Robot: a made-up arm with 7 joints. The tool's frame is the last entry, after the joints. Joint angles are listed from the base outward. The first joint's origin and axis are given. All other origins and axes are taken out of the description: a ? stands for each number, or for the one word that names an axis. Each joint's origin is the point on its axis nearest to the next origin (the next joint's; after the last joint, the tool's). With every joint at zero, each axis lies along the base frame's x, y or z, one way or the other. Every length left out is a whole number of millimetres.
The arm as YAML. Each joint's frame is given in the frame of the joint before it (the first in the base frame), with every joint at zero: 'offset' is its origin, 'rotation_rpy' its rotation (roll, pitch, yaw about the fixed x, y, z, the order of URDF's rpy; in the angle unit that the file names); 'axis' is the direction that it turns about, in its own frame. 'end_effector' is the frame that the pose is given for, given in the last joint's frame.
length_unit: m
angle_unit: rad
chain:
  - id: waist
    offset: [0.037, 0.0, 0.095]
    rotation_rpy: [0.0, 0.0, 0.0]
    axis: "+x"
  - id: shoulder
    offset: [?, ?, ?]
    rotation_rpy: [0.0, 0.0, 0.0]
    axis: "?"
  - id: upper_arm
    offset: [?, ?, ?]
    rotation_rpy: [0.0, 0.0, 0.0]
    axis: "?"
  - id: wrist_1
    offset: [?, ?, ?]
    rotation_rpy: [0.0, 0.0, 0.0]
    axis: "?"
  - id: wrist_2
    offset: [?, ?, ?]
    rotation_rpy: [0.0, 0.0, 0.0]
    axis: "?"
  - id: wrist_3
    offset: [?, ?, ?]
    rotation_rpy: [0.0, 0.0, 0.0]
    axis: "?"
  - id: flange
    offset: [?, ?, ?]
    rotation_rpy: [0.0, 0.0, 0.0]
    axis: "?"
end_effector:
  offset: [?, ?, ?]
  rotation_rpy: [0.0, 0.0, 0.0]
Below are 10 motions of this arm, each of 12 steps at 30 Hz.
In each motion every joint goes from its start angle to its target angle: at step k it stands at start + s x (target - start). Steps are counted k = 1, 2, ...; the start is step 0. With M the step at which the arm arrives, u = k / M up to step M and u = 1 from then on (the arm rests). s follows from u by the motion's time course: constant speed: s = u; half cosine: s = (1 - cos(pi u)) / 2; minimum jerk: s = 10 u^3 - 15 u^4 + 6 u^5.
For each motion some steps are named. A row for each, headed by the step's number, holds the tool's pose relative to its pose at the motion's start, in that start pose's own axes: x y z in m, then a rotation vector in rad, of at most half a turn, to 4 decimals.
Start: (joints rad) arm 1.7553 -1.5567 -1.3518 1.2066 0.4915 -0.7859 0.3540
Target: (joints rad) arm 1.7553 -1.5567 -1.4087 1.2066 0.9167 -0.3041 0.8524
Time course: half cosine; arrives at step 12
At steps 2, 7, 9, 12:
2: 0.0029 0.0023 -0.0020 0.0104 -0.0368 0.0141
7: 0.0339 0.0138 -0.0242 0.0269 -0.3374 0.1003
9: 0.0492 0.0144 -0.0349 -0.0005 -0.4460 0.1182
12: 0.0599 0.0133 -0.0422 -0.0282 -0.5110 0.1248

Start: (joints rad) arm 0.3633 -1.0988 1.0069 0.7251 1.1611 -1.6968 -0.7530
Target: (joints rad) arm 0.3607 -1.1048 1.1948 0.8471 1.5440 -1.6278 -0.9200
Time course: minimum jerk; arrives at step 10
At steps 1, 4, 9, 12:
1: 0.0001 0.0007 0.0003 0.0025 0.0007 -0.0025
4: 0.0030 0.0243 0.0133 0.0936 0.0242 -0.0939
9: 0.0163 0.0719 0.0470 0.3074 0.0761 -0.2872
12: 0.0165 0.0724 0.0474 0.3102 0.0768 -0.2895

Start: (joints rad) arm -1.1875 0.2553 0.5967 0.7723 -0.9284 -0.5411 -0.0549
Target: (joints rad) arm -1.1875 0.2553 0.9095 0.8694 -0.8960 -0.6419 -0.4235
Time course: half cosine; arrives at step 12
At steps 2, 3, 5, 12:
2: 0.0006 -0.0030 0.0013 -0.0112 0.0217 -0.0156
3: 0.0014 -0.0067 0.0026 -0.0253 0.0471 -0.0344
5: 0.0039 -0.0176 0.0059 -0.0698 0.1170 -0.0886
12: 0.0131 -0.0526 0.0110 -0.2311 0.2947 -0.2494

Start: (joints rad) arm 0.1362 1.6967 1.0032 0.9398 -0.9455 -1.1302 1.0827
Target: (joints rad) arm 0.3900 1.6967 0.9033 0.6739 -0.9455 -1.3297 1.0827
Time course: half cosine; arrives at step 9
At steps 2, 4, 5, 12:
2: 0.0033 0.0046 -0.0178 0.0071 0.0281 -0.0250
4: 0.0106 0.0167 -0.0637 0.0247 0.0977 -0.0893
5: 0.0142 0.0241 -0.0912 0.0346 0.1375 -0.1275
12: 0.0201 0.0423 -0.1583 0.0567 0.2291 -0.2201

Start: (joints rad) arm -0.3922 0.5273 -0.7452 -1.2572 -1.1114 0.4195 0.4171
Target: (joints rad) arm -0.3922 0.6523 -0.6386 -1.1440 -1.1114 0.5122 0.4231
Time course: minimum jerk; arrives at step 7
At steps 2, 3, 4, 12:
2: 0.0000 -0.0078 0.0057 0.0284 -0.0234 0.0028
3: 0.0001 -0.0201 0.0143 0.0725 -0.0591 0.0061
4: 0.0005 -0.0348 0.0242 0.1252 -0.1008 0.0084
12: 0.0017 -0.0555 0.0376 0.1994 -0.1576 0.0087

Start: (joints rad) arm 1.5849 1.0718 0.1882 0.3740 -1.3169 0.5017 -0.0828
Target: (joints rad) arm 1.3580 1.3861 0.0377 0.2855 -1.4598 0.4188 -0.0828
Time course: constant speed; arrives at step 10
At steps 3, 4, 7, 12:
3: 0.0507 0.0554 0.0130 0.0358 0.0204 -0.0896
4: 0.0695 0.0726 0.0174 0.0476 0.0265 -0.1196
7: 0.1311 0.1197 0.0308 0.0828 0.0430 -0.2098
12: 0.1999 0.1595 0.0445 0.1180 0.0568 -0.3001

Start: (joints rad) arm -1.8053 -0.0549 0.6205 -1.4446 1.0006 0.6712 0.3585
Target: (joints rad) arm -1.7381 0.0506 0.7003 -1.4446 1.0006 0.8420 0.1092
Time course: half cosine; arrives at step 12
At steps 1, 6, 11, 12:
1: 0.0019 0.0001 -0.0001 -0.0013 -0.0008 -0.0058
6: 0.0548 0.0004 -0.0035 -0.0390 -0.0244 -0.1688
11: 0.1071 -0.0067 -0.0068 -0.0757 -0.0519 -0.3315
12: 0.1089 -0.0071 -0.0069 -0.0769 -0.0529 -0.3372

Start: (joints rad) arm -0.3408 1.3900 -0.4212 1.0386 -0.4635 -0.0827 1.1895
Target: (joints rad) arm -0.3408 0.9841 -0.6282 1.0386 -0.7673 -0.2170 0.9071
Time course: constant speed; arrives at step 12
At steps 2, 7, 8, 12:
2: 0.0085 -0.0414 -0.0088 -0.0463 -0.0252 0.0115
7: 0.0333 -0.1468 -0.0185 -0.1650 -0.0823 0.0467
8: 0.0389 -0.1680 -0.0183 -0.1894 -0.0928 0.0547
12: 0.0636 -0.2522 -0.0104 -0.2895 -0.1318 0.0886

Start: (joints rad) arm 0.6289 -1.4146 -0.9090 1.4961 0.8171 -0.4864 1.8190
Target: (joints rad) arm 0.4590 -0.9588 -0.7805 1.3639 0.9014 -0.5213 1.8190
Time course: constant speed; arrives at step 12
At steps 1, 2, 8, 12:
1: -0.0062 0.0125 -0.0063 -0.0079 0.0083 -0.0444
2: -0.0120 0.0253 -0.0126 -0.0162 0.0167 -0.0886
8: -0.0379 0.1045 -0.0502 -0.0734 0.0682 -0.3504
12: -0.0465 0.1588 -0.0761 -0.1171 0.1033 -0.5215

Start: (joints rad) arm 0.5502 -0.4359 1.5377 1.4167 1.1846 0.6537 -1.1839
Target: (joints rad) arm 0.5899 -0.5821 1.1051 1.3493 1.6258 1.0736 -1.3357
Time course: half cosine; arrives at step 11
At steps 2, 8, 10, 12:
2: 0.0153 -0.0012 -0.0042 -0.0012 -0.0172 -0.0653
8: 0.1454 -0.0661 -0.0253 -0.0717 -0.2676 -0.6195
10: 0.1651 -0.0878 -0.0237 -0.0994 -0.3359 -0.7139
12: 0.1675 -0.0908 -0.0233 -0.1034 -0.3453 -0.7258

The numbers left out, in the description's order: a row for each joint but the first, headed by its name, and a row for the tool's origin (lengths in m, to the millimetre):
shoulder: xyz 0.0 -0.071 0.362, axis +y
upper_arm: xyz -0.341 0.0 -0.298, axis +z
wrist_1: xyz -0.112 -0.06 0.0, axis +y
wrist_2: xyz 0.011 0.0 0.177, axis -z
wrist_3: xyz -0.001 -0.115 0.0, axis -y
flange: xyz -0.001 0.0 -0.208, axis +z
tool: xyz -0.036 0.196 0.0

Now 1 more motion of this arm.
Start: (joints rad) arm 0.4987 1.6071 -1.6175 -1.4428 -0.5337 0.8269 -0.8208
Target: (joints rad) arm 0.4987 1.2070 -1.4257 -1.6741 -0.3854 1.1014 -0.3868
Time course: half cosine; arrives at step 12
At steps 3, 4, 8, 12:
3: -0.0133 0.0032 0.0202 0.0263 -0.0942 0.0022
4: -0.0234 0.0055 0.0338 0.0393 -0.1636 0.0050
8: -0.0789 0.0179 0.0897 0.0336 -0.5213 0.0297
12: -0.1096 0.0256 0.1113 -0.0143 -0.7069 0.0471

